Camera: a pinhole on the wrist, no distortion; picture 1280 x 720 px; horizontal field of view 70.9 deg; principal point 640.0 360.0 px. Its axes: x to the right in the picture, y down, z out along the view. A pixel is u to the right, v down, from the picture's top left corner.
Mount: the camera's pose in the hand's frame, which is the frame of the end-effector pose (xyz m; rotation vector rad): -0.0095 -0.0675 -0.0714 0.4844 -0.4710 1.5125
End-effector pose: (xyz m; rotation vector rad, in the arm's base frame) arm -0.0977 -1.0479 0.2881 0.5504 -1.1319 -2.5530
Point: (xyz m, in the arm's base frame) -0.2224 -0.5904 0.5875
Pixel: 1232 611
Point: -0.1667 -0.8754 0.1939
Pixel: 588 272
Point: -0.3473 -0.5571 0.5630
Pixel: 1137 420
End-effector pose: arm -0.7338 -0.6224 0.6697 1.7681 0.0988 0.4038
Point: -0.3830 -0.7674 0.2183
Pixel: 504 39
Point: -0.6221 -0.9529 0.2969
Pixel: 793 469
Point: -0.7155 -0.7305 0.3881
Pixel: 589 566
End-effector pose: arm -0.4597 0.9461 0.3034 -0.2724 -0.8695 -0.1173
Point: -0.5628 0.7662 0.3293
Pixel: 405 570
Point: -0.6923 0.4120 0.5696
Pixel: 124 259
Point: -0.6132 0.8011 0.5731
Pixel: 774 61
